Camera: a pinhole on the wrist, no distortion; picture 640 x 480 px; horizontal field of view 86.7 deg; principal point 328.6 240.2 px. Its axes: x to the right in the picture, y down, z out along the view. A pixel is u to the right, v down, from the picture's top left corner.
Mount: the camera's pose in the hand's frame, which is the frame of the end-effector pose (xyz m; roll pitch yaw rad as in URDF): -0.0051 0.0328 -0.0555 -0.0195 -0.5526 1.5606
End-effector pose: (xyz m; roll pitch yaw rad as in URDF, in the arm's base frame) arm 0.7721 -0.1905 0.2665 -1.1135 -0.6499 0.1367
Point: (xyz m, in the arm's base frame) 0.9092 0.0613 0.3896
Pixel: outside the picture
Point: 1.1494 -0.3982 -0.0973
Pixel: behind the camera
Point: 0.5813 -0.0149 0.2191
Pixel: 531.6 464.8
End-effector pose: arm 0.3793 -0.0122 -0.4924 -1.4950 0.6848 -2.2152
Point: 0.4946 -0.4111 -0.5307
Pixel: 408.1 44.9
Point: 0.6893 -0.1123 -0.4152
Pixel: 531.7 370.3
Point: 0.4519 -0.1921 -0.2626
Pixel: 232.6 293.0
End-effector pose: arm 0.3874 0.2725 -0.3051 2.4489 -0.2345 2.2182
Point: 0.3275 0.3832 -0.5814
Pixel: 308.8 173.3
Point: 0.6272 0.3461 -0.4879
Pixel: 608.0 394.0
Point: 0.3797 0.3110 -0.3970
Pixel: 338.3 194.1
